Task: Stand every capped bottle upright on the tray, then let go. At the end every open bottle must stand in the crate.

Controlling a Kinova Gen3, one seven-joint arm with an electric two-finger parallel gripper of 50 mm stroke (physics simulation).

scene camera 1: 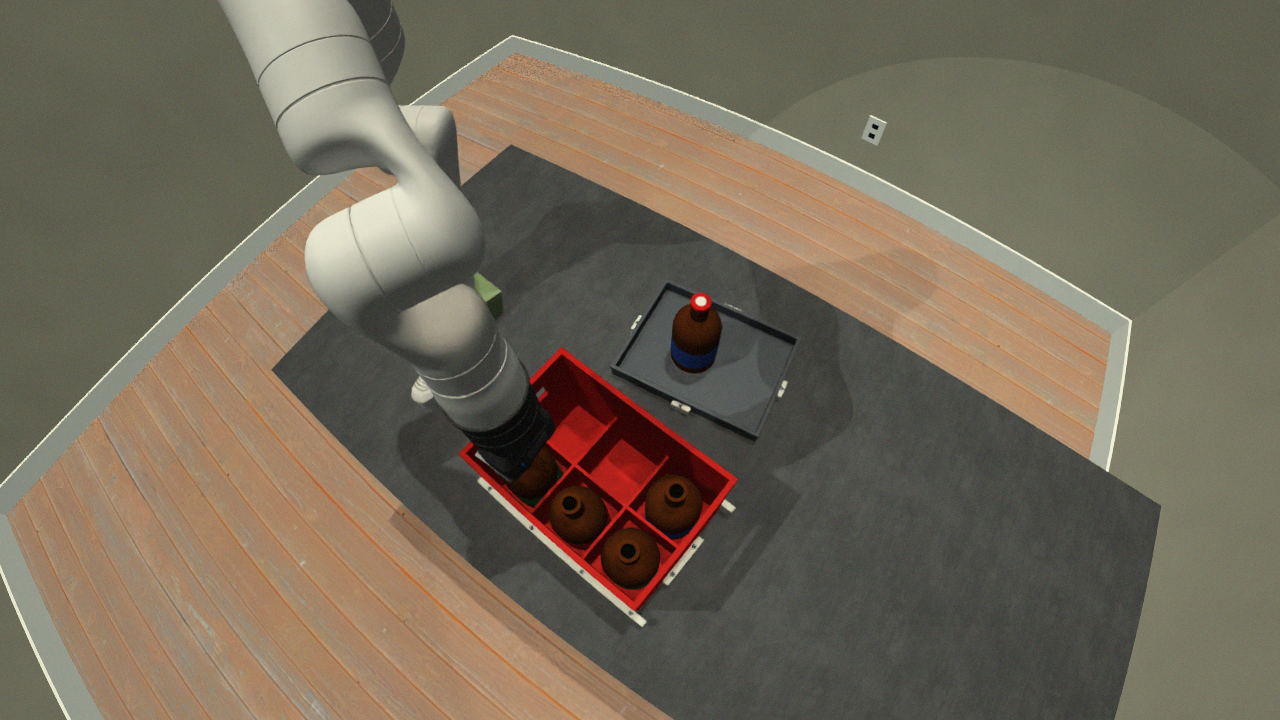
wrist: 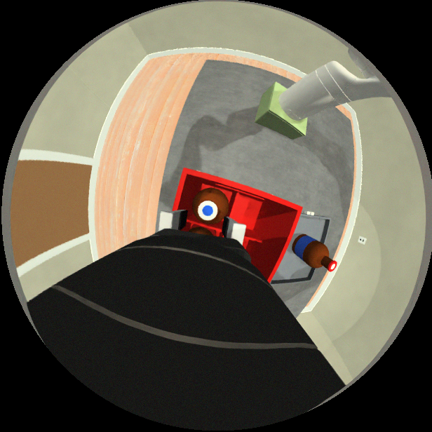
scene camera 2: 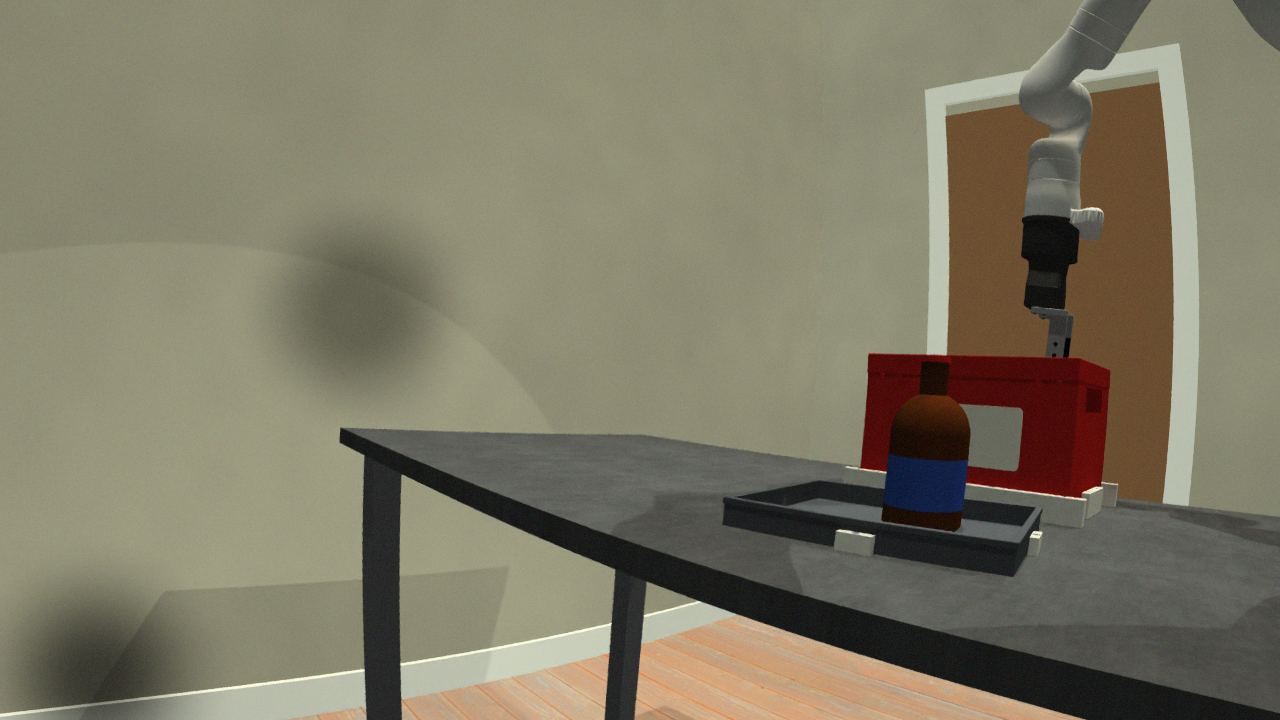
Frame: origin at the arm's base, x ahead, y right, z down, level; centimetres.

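Seen in the pictures: gripper, fingertip midpoint: (scene camera 1: 520, 455).
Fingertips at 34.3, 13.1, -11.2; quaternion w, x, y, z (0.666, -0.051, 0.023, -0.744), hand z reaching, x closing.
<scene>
Offsets run from my fingertips to a thing's top centre, as dx, dy, dz. "pt": to the spot under its first point. Level surfaces: height alone.
A brown bottle {+3.4, -31.3, +1.8} (scene camera 1: 695, 335) (scene camera 2: 927, 438) (wrist: 311, 251) with a red cap and blue label stands upright on the dark tray {+5.7, -32.3, +15.3} (scene camera 1: 742, 380) (scene camera 2: 787, 534) (wrist: 290, 266). In the red crate {+7.5, -4.3, +0.3} (scene camera 1: 657, 434) (scene camera 2: 1056, 447) (wrist: 286, 220), a bottle with a white-and-blue cap (wrist: 207, 210) stands in a corner compartment. Its body {-1.3, +0.1, +1.5} (scene camera 1: 534, 477) partly shows in scene camera 1; the arm hides its cap. Three open bottles {+7.8, +0.4, +1.5} (scene camera 1: 577, 516) {+16.4, +0.4, +1.5} (scene camera 1: 630, 558) {+16.4, -8.4, +1.5} (scene camera 1: 673, 505) stand in other compartments. My gripper (scene camera 2: 1058, 347) (wrist: 204, 220) is open, its fingertips near the crate's rim height, around or beside the capped neck; exact spacing is unclear.
White strips {pt +10.8, +5.0, +0.4} (scene camera 1: 559, 550) and small blocks edge the crate and tray. Crate walls and dividers surround the bottles. The green base block (scene camera 1: 486, 293) (wrist: 280, 112) of the arm stands on the dark table {dz +17.9} (scene camera 1: 939, 555) (scene camera 2: 537, 474) (wrist: 225, 100).
</scene>
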